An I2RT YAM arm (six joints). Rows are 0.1 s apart.
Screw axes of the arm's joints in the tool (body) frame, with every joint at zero. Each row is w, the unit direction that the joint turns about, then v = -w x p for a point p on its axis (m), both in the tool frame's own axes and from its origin. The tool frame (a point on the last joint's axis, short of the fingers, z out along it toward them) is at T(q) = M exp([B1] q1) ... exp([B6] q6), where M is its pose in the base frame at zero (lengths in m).
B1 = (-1, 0, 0, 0, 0.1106, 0)
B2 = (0, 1, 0, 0.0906, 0, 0.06)
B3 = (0, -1, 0, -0.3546, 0, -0.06)
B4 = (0, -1, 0, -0.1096, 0, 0)
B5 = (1, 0, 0, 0, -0.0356, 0)
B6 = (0, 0, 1, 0, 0, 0)
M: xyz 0.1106 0 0.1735 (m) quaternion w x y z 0.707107 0 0.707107 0
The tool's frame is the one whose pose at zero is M.
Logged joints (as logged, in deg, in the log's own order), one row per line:
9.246, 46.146, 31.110, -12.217, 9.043, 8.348
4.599, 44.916, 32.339, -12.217, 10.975, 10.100
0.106, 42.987, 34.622, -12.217, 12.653, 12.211
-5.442, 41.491, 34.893, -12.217, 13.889, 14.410
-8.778, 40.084, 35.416, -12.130, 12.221, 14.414
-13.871, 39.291, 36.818, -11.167, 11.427, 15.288
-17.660, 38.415, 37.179, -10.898, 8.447, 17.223
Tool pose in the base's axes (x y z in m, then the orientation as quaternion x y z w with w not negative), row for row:
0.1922, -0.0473, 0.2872, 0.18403, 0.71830, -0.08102, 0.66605
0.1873, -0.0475, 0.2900, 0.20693, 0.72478, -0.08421, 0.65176
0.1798, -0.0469, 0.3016, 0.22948, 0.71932, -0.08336, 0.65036
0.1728, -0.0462, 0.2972, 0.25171, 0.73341, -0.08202, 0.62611
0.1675, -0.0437, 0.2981, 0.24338, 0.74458, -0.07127, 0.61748
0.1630, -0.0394, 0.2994, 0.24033, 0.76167, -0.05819, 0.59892
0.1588, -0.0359, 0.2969, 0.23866, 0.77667, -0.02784, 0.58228
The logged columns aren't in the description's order. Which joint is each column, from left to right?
Columns, left to right: q4, q2, q3, q1, q5, q6.
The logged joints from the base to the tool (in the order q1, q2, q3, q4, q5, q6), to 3 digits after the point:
-12.217, 46.146, 31.110, 9.246, 9.043, 8.348
-12.217, 44.916, 32.339, 4.599, 10.975, 10.100
-12.217, 42.987, 34.622, 0.106, 12.653, 12.211
-12.217, 41.491, 34.893, -5.442, 13.889, 14.410
-12.130, 40.084, 35.416, -8.778, 12.221, 14.414
-11.167, 39.291, 36.818, -13.871, 11.427, 15.288
-10.898, 38.415, 37.179, -17.660, 8.447, 17.223

